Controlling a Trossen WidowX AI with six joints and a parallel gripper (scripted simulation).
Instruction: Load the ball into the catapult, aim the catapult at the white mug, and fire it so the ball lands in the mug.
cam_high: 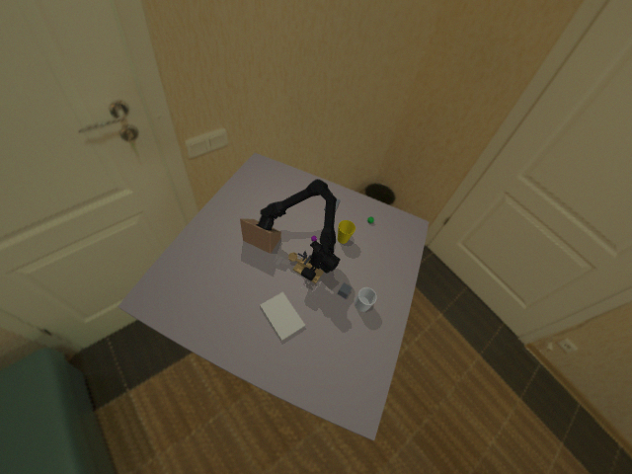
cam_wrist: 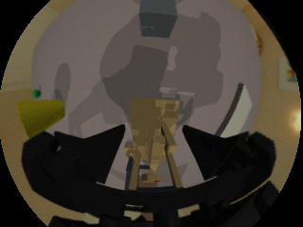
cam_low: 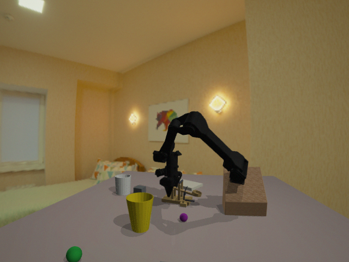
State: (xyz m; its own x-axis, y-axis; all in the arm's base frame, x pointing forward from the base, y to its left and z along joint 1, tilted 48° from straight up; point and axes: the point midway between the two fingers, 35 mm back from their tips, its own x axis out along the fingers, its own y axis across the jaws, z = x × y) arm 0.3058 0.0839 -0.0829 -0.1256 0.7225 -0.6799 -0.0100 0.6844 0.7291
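The purple ball lies 11 cm behind my gripper tip, 19 cm to the left of it and 2 cm below it. The rest, counted from my gripper tip: wooden catapult 7 cm behind, 2 cm to the left, 2 cm above; white slab 28 cm to the right, 3 cm below; small grey cube 18 cm ahead, 1 cm below.
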